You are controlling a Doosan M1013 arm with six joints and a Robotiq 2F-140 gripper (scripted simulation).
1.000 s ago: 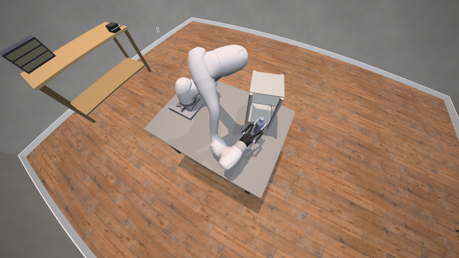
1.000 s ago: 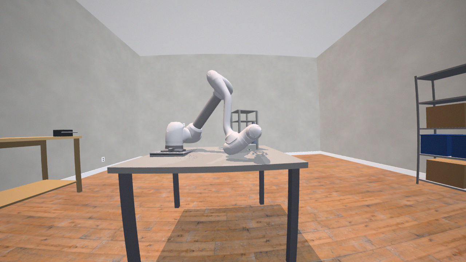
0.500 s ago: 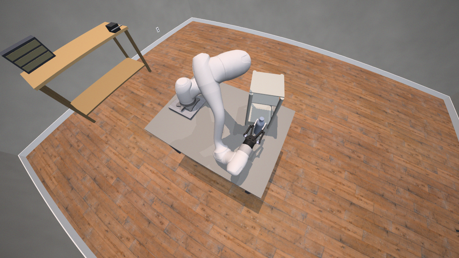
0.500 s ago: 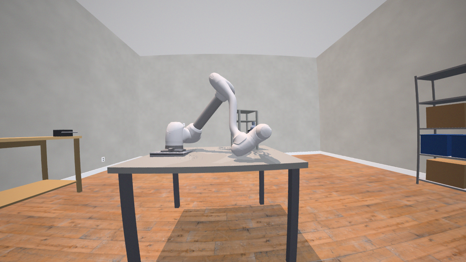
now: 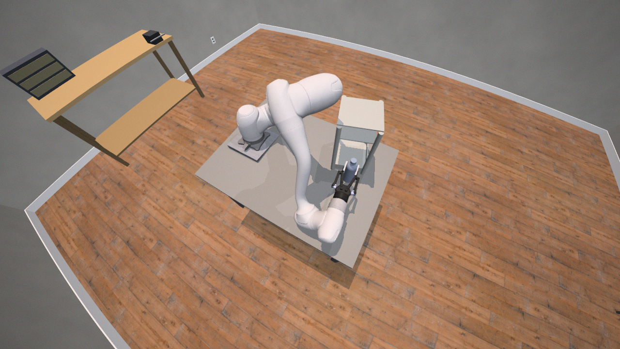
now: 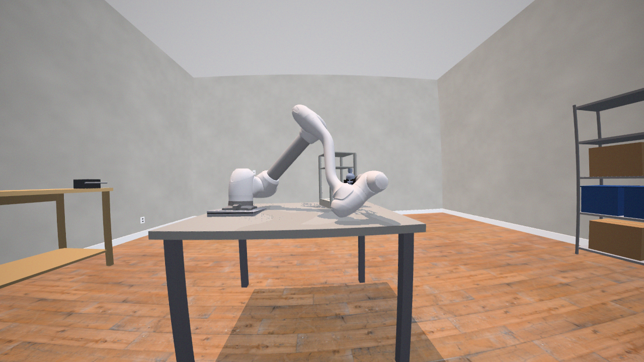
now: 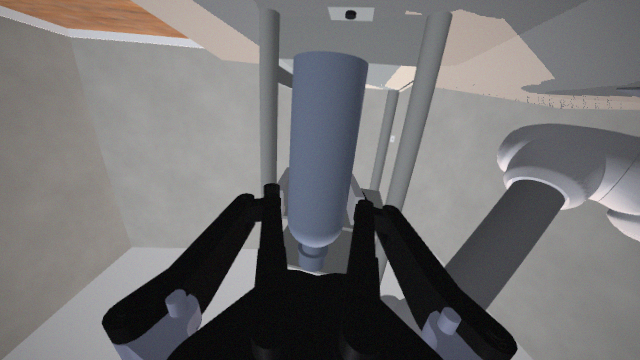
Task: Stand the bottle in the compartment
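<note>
The shelving unit is 200 mm to the left of my hand, 40 mm behind it and 10 mm above it.
</note>
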